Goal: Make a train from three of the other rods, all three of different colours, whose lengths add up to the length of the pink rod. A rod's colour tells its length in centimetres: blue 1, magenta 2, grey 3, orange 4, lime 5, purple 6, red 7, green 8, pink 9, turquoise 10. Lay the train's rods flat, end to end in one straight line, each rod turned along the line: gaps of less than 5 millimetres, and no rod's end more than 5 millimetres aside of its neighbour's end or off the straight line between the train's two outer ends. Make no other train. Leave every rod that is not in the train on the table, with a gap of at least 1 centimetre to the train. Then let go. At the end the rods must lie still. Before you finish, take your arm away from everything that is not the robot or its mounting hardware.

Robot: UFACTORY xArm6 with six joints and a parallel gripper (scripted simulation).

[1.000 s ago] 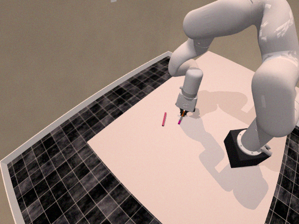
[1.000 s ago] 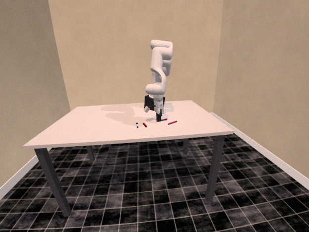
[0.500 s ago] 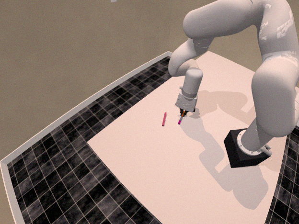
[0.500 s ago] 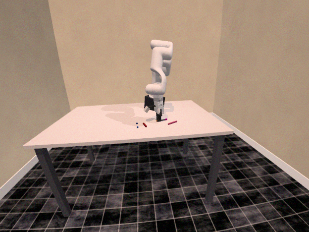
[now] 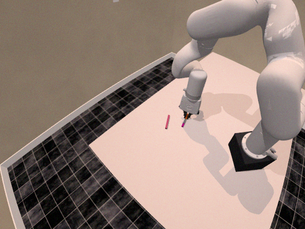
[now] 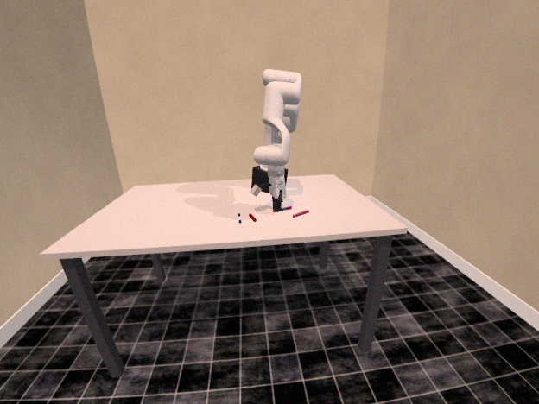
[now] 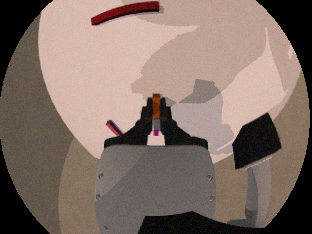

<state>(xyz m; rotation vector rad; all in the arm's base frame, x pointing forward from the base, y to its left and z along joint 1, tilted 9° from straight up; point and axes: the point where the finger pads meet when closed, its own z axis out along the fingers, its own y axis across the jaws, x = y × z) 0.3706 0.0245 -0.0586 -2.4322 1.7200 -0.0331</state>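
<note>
The orange rod is 20 mm below my hand. Round my hand: magenta rod (20 mm behind, 60 mm to the left, 20 mm below); then grey rod (10 mm behind, 40 mm to the left, 20 mm below); then pink rod (50 mm ahead, 110 mm to the left, 20 mm below).
</note>
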